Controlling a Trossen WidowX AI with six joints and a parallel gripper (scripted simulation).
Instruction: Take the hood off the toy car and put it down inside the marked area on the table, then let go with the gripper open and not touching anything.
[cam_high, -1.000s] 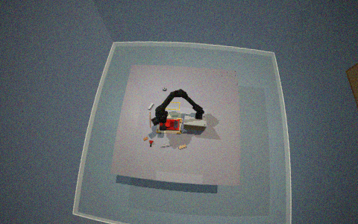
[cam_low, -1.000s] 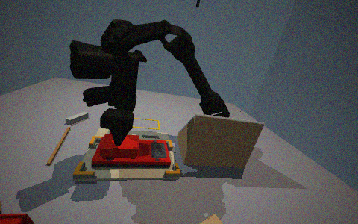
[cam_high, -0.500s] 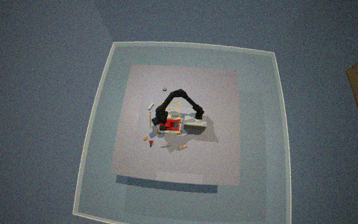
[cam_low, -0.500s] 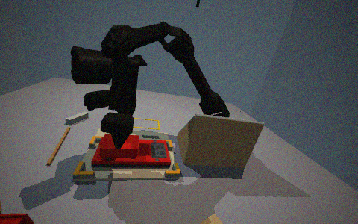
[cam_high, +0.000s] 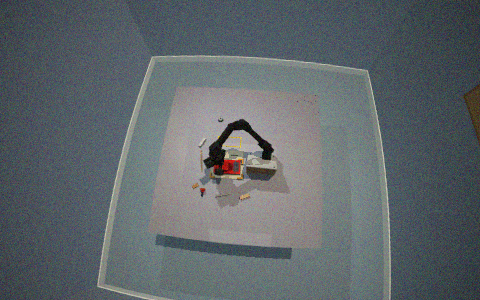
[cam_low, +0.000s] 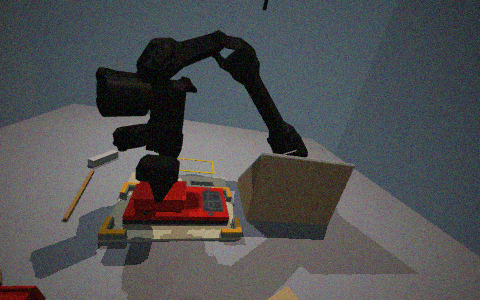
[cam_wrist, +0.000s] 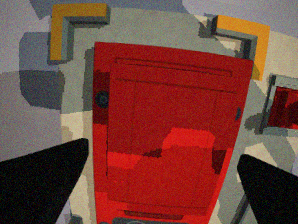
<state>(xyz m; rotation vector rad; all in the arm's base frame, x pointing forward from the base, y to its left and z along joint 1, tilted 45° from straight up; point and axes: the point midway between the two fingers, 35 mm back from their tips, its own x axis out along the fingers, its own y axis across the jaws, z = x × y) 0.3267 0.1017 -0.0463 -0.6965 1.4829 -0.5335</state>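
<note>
Now: gripper tip 1 cm above the hood. The rest, counted from my gripper tip: wooden stick: 17 cm ahead, 3 cm to the right, 5 cm below.
</note>
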